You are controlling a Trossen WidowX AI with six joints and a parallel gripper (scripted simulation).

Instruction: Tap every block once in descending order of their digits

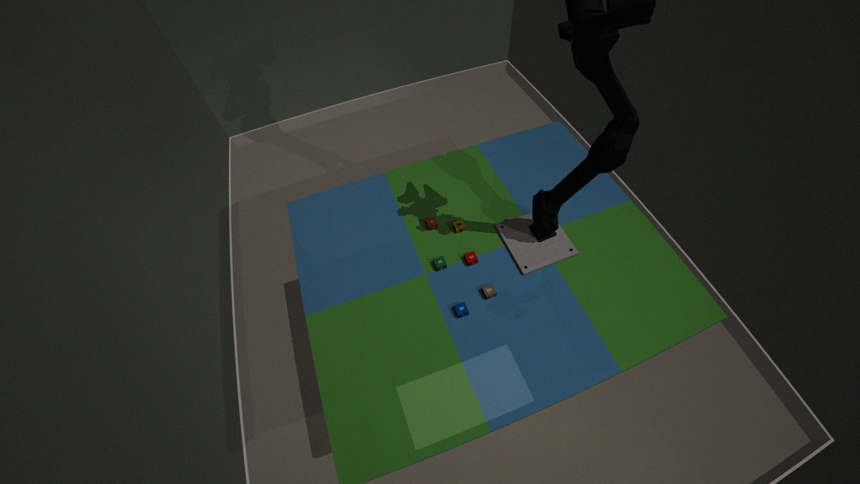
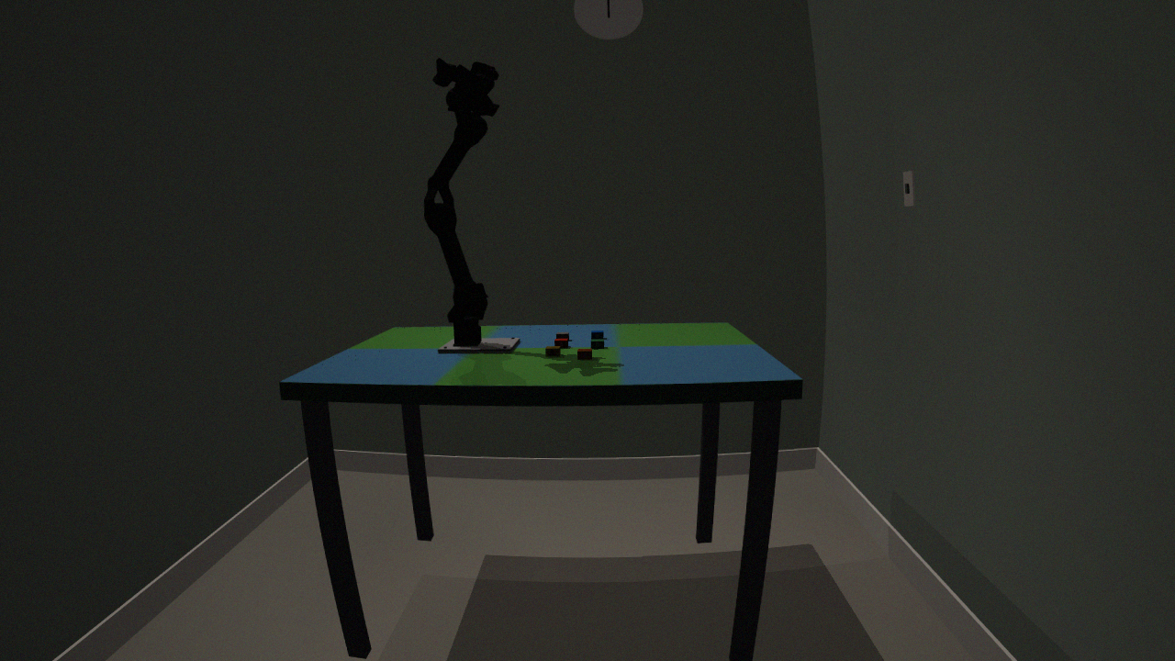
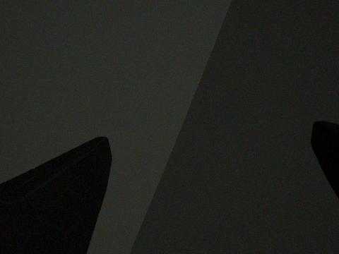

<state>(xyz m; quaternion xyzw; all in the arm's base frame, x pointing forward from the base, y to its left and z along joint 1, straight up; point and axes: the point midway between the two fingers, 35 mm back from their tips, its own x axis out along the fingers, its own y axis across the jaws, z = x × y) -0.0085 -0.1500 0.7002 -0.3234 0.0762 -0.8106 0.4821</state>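
My gripper tip is 720 mm above the grey block, 290 mm to the right of it and 260 mm short of it. Also, from my gripper tip: yellow block 720 mm below, 250 mm ahead, 50 mm to the left; then orange block 720 mm below, 320 mm ahead, 10 mm to the left; then red block 720 mm below, 260 mm ahead, 170 mm to the left.
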